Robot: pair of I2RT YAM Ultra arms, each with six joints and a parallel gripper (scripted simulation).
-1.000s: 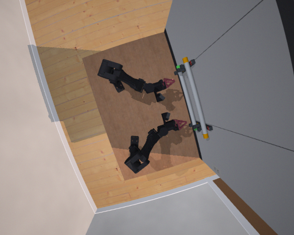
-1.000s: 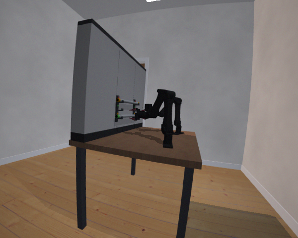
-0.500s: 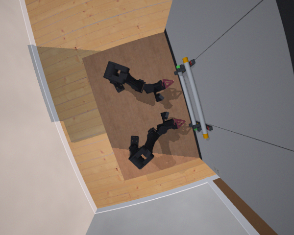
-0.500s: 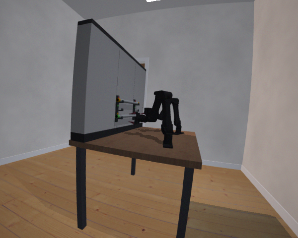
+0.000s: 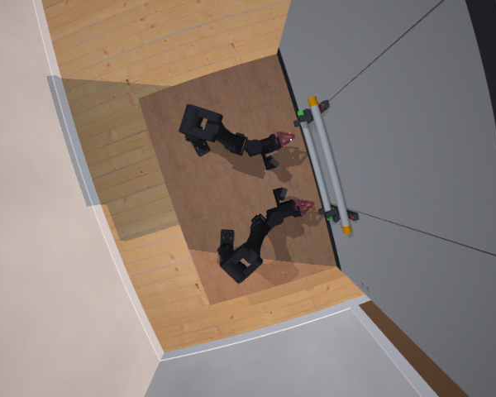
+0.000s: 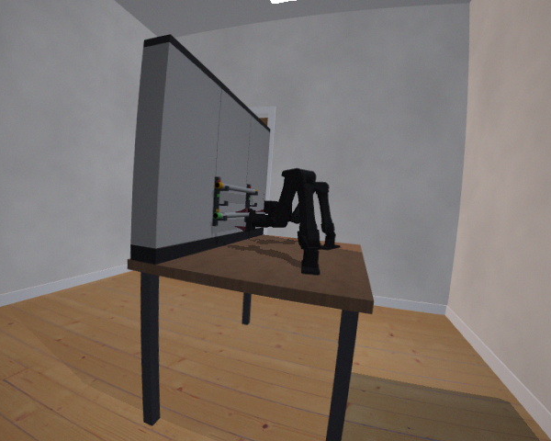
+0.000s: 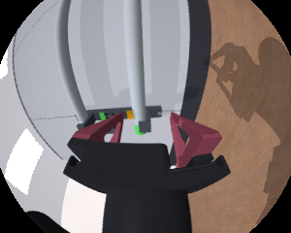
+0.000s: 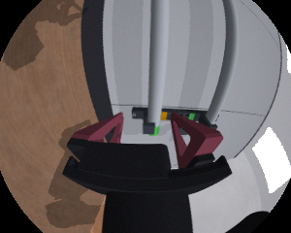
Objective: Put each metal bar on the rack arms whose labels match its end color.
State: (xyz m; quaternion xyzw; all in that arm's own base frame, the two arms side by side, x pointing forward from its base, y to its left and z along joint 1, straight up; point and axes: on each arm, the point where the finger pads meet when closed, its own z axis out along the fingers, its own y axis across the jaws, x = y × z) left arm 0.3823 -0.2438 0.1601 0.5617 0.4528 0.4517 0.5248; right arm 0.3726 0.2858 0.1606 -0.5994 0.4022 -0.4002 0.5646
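Right now my right hand is 6 cm short of the green-ended bar, 15 cm to the right of it and 1 cm below it. Also, from my right hand: metal bar: 6 cm ahead, 14 cm to the left, 16 cm above; grey wall panel: 16 cm ahead, 17 cm to the left, 26 cm above.
My left gripper is now 8 cm short of the green-ended bar, 15 cm to the left of it and 2 cm below it. Also, from my left hand: metal bar (8 cm ahead, 16 cm to the right, 17 cm above); then grey wall panel (18 cm ahead, 13 cm to the right, 26 cm above).
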